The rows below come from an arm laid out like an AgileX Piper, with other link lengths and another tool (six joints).
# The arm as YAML. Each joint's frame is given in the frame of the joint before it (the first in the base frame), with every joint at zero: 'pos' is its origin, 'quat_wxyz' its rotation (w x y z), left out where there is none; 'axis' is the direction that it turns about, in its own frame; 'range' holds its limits. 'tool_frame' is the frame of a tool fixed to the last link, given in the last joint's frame.
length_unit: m
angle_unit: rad
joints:
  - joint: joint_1
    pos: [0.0, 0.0, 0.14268]
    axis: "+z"
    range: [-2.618, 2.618]
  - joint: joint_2
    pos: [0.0, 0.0, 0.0]
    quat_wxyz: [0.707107, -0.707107, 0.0, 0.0]
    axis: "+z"
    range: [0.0, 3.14]
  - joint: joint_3
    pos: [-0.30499, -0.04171, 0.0]
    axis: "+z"
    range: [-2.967, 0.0]
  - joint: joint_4
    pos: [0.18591, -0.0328, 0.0]
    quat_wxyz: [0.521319, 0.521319, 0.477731, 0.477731]
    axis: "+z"
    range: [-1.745, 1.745]
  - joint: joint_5
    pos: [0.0, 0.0, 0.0]
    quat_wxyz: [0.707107, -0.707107, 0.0, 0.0]
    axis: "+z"
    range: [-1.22, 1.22]
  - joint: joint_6
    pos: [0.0, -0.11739, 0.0]
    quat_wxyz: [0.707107, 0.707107, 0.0, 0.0]
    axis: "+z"
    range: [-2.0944, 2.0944]
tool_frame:
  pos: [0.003, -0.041, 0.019]
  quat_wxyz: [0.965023, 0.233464, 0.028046, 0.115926]
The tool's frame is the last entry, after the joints.
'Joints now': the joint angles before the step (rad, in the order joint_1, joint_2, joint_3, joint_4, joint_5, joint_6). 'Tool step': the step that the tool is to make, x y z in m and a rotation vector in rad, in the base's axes. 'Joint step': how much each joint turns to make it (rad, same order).
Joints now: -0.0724, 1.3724, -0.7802, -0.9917, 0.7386, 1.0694
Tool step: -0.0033, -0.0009, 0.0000, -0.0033, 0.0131, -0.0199
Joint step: 0.0000, -0.0001, -0.0002, 0.0062, 0.0235, -0.0003
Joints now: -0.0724, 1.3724, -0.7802, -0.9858, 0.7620, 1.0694
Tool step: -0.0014, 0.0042, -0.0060, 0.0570, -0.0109, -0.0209
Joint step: 0.0000, 0.0000, 0.0000, 0.0606, -0.0117, 0.0000
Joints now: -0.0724, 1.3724, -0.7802, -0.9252, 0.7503, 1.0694
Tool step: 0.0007, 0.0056, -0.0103, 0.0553, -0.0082, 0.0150
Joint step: 0.0003, 0.0017, 0.0258, 0.0412, -0.0513, -0.0001
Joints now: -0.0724, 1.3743, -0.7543, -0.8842, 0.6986, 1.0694
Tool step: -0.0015, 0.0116, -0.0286, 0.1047, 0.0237, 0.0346
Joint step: 0.0000, 0.0236, 0.0849, 0.0642, -0.1153, 0.0028
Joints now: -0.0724, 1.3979, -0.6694, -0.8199, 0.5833, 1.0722
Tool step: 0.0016, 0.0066, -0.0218, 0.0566, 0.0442, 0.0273
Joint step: -0.0002, 0.0478, 0.0527, 0.0239, -0.0760, -0.0005
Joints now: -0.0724, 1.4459, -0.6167, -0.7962, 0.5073, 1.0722
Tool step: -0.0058, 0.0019, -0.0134, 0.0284, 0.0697, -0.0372
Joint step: -0.0001, 0.0405, 0.0206, 0.0425, 0.0147, 0.0001
